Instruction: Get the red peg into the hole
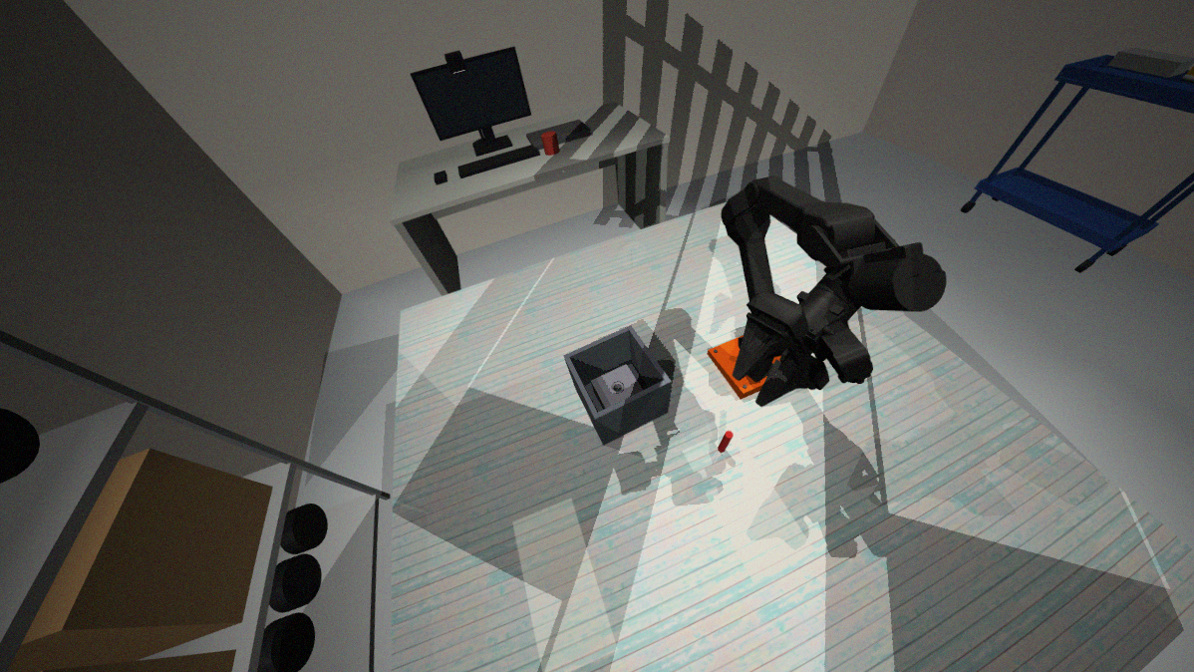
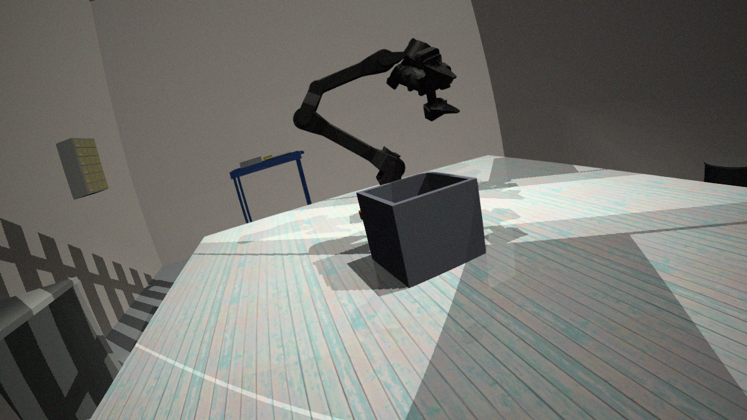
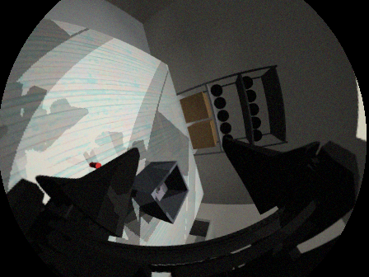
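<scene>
The red peg lies 30 mm behind my gripper tip, 10 mm to the right of it and 240 mm below it. The rest, counted from my gripper tip: pale plate: 90 mm ahead, 220 mm to the right, 240 mm below.
</scene>
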